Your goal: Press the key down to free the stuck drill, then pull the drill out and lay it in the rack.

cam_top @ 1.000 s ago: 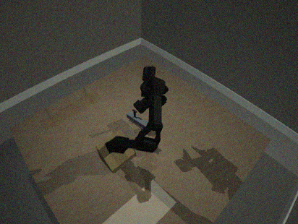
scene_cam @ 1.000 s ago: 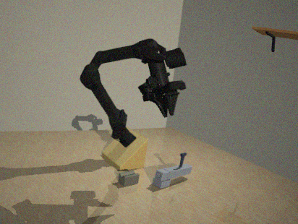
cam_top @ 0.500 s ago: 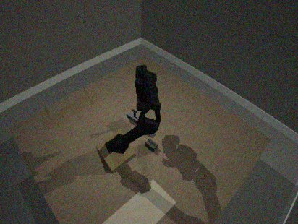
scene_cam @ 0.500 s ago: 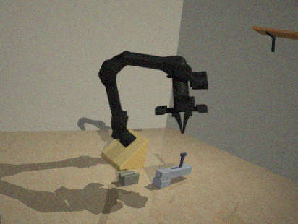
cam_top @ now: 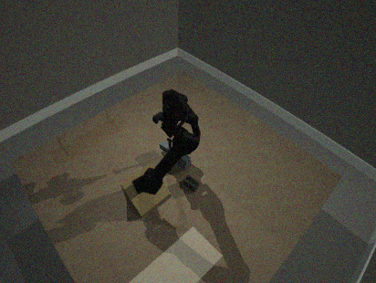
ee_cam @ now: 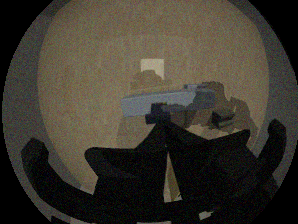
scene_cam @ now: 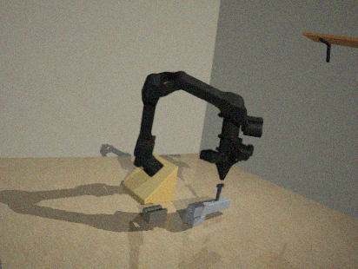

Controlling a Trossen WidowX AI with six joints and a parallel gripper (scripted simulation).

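My gripper tip is 50 mm above the key. Also, from my gripper tip: drill: 90 mm below, 50 mm to the right, 10 mm ahead; then rack: 210 mm to the right, 120 mm below, 40 mm behind; then grey block: 100 mm below, 40 mm to the right.
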